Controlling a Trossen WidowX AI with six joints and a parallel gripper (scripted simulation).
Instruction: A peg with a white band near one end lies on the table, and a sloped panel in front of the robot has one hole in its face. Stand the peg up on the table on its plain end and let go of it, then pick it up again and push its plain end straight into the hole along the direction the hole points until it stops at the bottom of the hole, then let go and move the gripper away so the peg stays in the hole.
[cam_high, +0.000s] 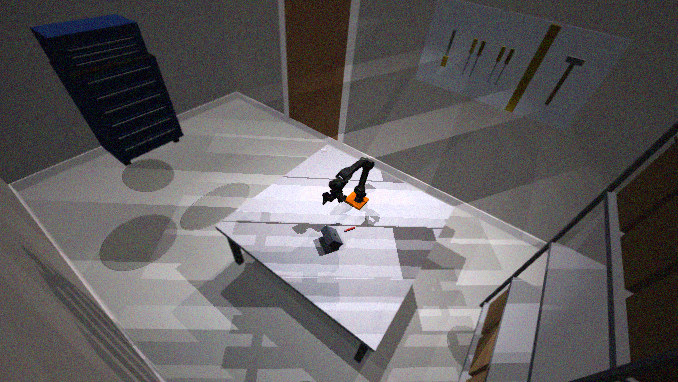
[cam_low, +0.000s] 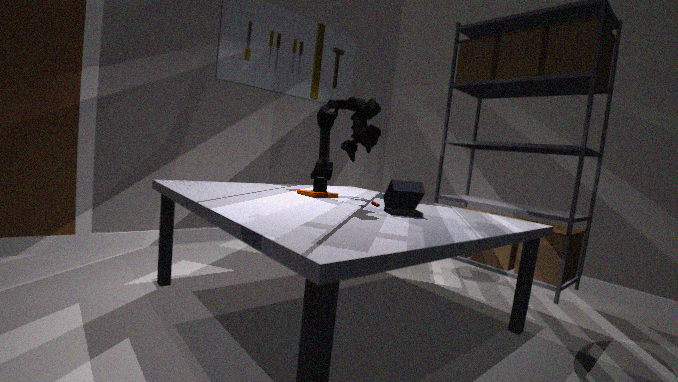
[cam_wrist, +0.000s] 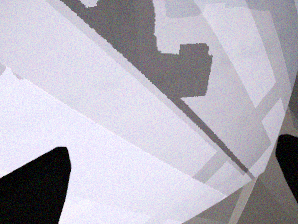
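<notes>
Right now the red peg is 3 cm behind my gripper tip, 17 cm to the left of it and 20 cm below it. From my gripper tip the other things lie so: sloped panel: 13 cm ahead, 13 cm to the left, 13 cm below.
</notes>
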